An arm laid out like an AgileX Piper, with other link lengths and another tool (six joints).
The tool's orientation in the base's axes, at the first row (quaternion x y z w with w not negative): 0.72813 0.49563 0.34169 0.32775
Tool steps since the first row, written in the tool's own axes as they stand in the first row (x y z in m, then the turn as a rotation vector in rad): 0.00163 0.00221 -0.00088 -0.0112 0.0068 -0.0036; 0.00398 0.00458 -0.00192 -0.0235 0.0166 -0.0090; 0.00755 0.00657 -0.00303 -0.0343 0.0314 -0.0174; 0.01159 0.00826 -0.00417 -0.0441 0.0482 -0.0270; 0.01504 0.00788 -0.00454 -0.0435 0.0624 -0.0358; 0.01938 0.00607 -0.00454 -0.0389 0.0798 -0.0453
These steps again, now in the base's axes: 0.00082 0.00101 0.00257 -0.0027 -0.0121 0.0056; 0.00180 0.00268 0.00548 -0.0056 -0.0259 0.0145; 0.00286 0.00563 0.00834 -0.0081 -0.0393 0.0293; 0.00387 0.00911 0.01104 -0.0103 -0.0521 0.0466; 0.00433 0.01254 0.01153 -0.0104 -0.0545 0.0632; 0.00462 0.01717 0.01080 -0.0082 -0.0540 0.0834
